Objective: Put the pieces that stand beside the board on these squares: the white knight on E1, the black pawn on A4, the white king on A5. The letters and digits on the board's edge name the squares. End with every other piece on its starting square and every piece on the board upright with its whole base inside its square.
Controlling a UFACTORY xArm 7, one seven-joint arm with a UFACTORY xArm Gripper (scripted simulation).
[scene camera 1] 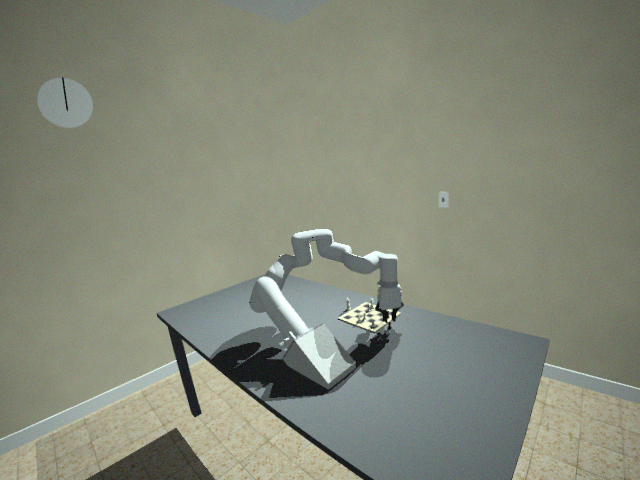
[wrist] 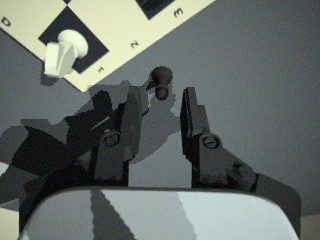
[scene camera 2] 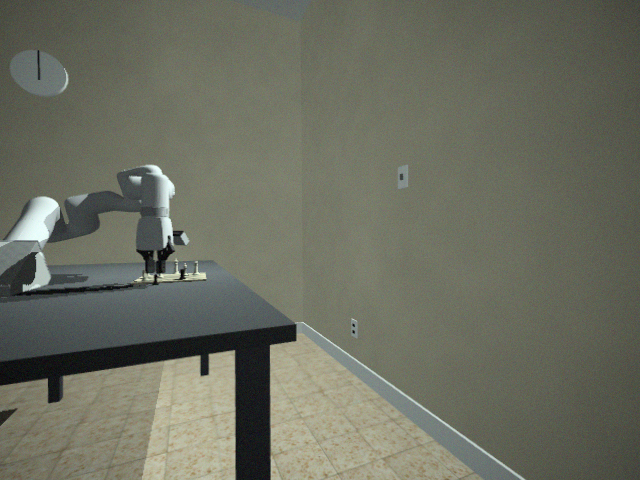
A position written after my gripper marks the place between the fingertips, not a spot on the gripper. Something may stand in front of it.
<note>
In view: my gripper (scene camera 2: 155,273) and a chessboard (scene camera 1: 351,317).
My gripper also shows in the wrist view (wrist: 161,101).
</note>
